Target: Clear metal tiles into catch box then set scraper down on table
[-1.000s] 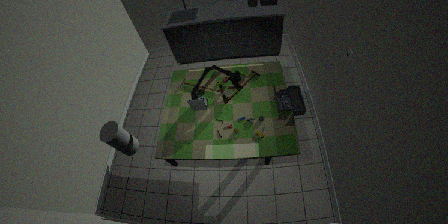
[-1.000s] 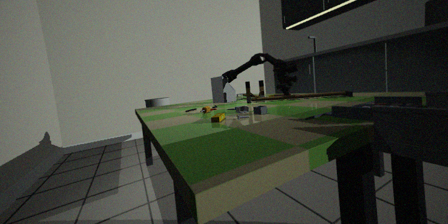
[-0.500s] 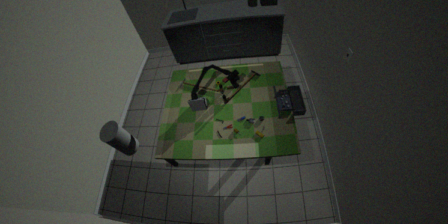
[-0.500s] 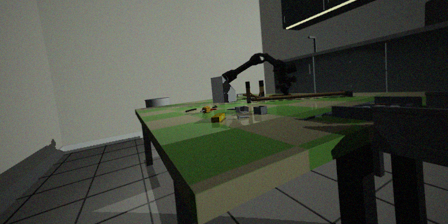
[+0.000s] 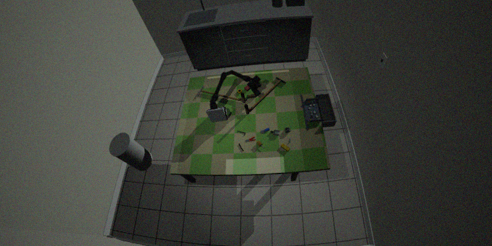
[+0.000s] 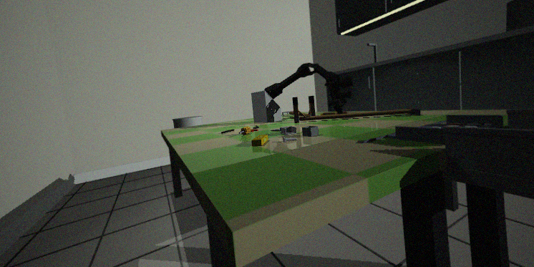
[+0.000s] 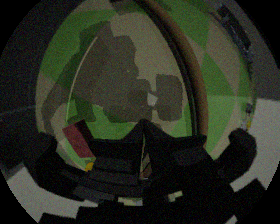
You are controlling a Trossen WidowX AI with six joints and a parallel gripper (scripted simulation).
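Right now the red block is 10 cm to the left of my gripper tip and 9 cm behind it. From my gripper tip the other things lie so: yellow ring (19 cm behind, 7 cm to the left); long scraper (9 cm ahead, 6 cm to the right, 6 cm above); blue piece (49 cm to the right, 2 cm ahead).
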